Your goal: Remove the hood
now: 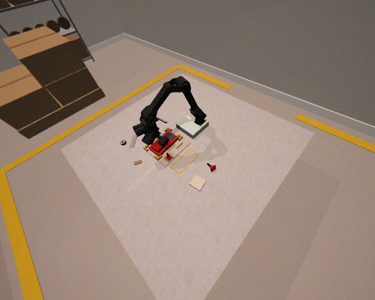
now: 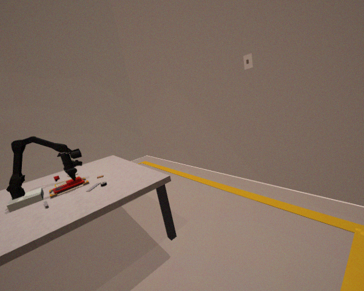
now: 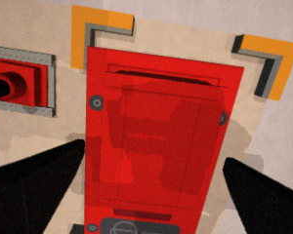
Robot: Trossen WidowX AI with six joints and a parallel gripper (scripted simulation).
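Right now the red hood is 1 cm below my gripper tip. Round my gripper tip: tan block (18 cm ahead, 3 cm to the right, 5 cm below); dark wheel (14 cm ahead, 25 cm to the right, 4 cm below); grey strip (8 cm ahead, 21 cm to the right, 5 cm below).
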